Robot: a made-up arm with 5 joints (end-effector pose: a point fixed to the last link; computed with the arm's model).
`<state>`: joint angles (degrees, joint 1 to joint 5).
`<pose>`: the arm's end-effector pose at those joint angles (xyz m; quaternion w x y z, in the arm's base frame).
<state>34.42 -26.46 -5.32 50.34 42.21</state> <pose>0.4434 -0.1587 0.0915 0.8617 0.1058 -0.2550 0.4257</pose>
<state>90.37 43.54 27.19 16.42 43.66</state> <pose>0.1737 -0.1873 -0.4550 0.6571 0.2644 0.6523 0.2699</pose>
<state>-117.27 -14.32 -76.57 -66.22 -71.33</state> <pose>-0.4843 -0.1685 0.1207 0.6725 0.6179 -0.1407 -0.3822</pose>
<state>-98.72 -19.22 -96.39 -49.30 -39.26</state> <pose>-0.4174 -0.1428 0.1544 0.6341 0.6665 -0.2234 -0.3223</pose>
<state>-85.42 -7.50 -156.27 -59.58 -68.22</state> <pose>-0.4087 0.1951 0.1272 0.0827 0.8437 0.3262 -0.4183</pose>
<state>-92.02 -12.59 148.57 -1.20 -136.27</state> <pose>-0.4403 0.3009 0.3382 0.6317 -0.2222 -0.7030 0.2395</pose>
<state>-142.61 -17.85 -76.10 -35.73 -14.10</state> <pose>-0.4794 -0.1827 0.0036 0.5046 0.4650 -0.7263 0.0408</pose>
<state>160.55 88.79 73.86 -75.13 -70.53</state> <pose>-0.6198 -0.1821 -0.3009 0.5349 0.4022 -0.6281 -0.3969</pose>
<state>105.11 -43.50 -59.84 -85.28 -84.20</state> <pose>-0.0261 -0.2613 -0.3684 0.1452 0.3977 -0.8990 0.1121</pose>
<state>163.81 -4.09 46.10 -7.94 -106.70</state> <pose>-0.5308 0.0589 -0.4023 0.1399 -0.3076 0.9394 -0.0576</pose>
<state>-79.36 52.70 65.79 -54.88 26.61</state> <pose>-0.1686 -0.0398 0.7356 0.9536 -0.1566 0.0310 0.2552</pose>
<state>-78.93 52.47 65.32 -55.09 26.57</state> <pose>-0.1646 -0.0414 0.7356 0.9544 -0.1532 0.0342 0.2540</pose>
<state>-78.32 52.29 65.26 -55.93 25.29</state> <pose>-0.1573 -0.0431 0.7361 0.9573 -0.1502 0.0428 0.2432</pose>
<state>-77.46 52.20 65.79 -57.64 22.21</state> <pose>-0.1455 -0.0450 0.7371 0.9627 -0.1485 0.0590 0.2182</pose>
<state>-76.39 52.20 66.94 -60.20 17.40</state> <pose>-0.1299 -0.0468 0.7385 0.9687 -0.1503 0.0825 0.1795</pose>
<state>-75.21 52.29 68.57 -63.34 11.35</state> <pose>-0.1122 -0.0480 0.7400 0.9726 -0.1574 0.1106 0.1305</pose>
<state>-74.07 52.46 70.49 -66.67 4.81</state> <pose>-0.0948 -0.0482 0.7415 0.9724 -0.1706 0.1391 0.0777</pose>
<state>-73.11 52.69 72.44 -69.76 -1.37</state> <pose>-0.0799 -0.0474 0.7428 0.9681 -0.1877 0.1637 0.0283</pose>
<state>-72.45 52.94 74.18 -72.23 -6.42</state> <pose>-0.0691 -0.0456 0.7440 0.9617 -0.2053 0.1815 -0.0114</pose>
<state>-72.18 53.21 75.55 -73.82 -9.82</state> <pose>-0.0635 -0.0435 0.7450 0.9560 -0.2193 0.1912 -0.0375</pose>
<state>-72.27 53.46 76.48 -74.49 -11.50</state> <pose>-0.0629 -0.0415 0.7458 0.9530 -0.2278 0.1935 -0.0499</pose>
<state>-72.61 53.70 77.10 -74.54 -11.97</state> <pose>-0.0656 -0.0397 0.7464 0.9523 -0.2318 0.1912 -0.0528</pose>
